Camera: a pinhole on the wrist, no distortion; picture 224 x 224 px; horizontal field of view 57.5 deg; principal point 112.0 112.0 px. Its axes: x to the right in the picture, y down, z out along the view. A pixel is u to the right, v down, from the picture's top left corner.
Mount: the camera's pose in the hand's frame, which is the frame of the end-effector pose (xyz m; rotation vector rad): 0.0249 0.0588 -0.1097 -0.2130 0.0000 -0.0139
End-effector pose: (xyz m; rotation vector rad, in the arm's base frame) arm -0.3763 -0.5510 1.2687 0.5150 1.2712 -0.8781
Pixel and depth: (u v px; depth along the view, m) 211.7 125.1 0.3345
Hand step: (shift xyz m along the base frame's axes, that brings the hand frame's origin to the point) 0.2551 -0.1275 -0.1474
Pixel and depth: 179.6 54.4 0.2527
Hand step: 0.1296 -0.1217 -0.0709
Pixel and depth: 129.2 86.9 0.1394
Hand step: 0.0769 0.0087 -0.0368
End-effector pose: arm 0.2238 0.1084 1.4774 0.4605 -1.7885 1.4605
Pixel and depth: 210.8 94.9 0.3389
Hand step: -0.2661 -0.1515 0.0627
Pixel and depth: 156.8 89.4 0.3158
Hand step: -0.1913 -0.1519 -0.0002
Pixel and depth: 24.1 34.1 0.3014
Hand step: -0.0095 -0.2133 -0.0972
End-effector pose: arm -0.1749 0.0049 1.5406 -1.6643 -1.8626 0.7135
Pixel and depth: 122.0 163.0 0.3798
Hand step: -0.0082 0.0597 -0.3322
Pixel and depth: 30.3 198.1 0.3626
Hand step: 0.0669 -0.0959 -0.3570
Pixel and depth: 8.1 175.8 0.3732
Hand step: 0.0354 -0.1448 -0.3492
